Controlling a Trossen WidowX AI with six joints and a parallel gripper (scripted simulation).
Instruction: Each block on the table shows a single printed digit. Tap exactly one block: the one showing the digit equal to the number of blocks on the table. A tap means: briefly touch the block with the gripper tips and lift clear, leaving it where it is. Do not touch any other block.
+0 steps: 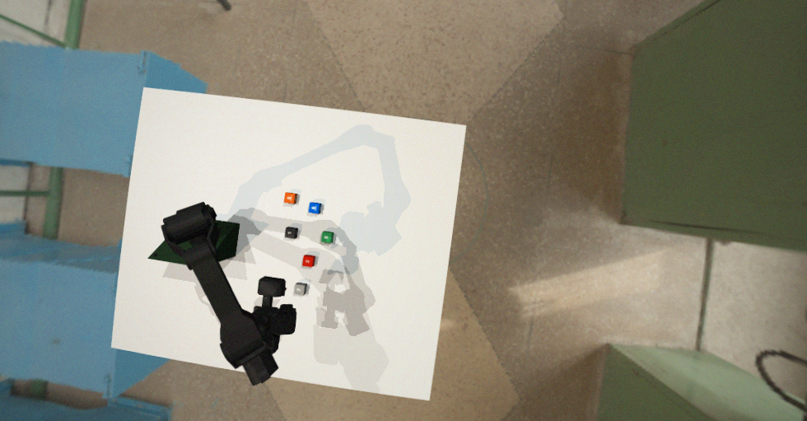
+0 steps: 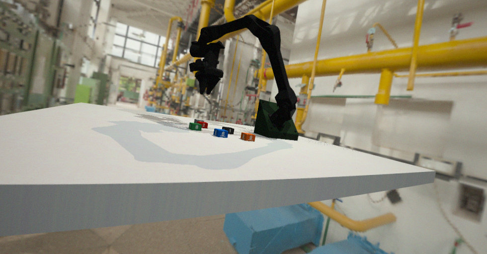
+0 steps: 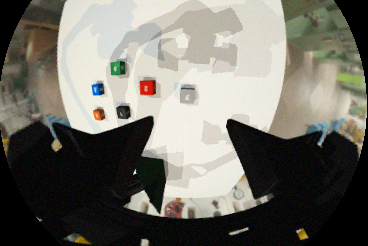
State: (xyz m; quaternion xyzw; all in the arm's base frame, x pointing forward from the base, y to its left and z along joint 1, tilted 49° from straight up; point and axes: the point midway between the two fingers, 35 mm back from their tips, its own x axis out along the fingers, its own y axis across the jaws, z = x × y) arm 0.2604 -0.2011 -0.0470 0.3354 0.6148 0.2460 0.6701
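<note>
My gripper tip is now 26 cm to the right of the blue block, 12 cm above it and 4 cm short of it. The rest, counted from my gripper tip: grey block: 12 cm below; red block: 12 cm below, 9 cm to the left, 3 cm ahead; black block: 18 cm to the left, 12 cm below, 3 cm behind.
</note>
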